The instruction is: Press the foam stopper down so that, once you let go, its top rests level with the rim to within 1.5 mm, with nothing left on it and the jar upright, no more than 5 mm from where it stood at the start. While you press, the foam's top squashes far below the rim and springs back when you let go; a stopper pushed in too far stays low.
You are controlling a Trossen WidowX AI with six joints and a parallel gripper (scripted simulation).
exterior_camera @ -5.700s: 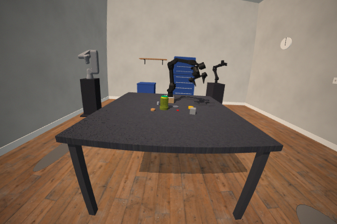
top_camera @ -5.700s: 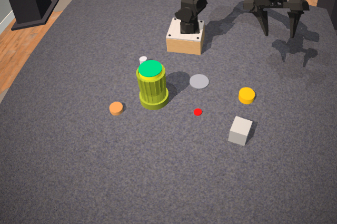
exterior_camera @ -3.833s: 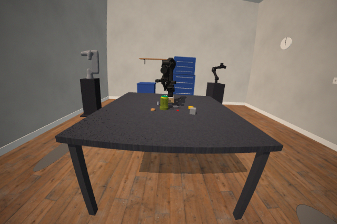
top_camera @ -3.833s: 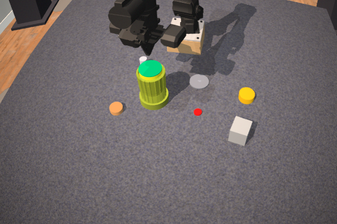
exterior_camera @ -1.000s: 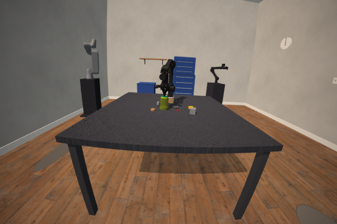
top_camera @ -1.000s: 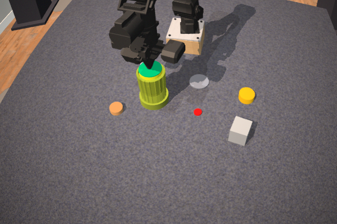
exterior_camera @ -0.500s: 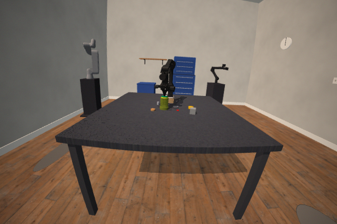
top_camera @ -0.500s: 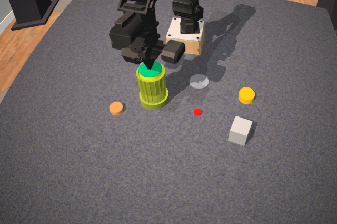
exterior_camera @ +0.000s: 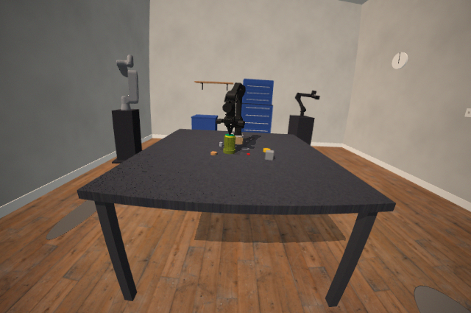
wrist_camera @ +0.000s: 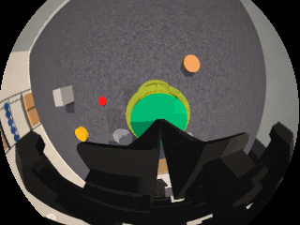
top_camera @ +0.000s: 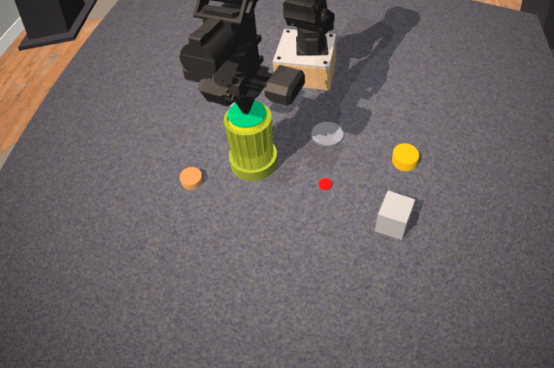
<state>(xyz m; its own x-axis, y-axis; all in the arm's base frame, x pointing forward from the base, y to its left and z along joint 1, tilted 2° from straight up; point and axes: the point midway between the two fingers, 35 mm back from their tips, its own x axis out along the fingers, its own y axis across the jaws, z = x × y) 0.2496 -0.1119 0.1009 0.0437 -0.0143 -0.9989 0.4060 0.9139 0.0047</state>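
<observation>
My gripper is now 5 cm above the green foam stopper. From my hand the other things lie so: red dot 6 cm ahead, 12 cm to the left, 15 cm below; then grey disc 6 cm behind, 13 cm to the left, 16 cm below; then orange disc 4 cm ahead, 11 cm to the right, 15 cm below.
</observation>
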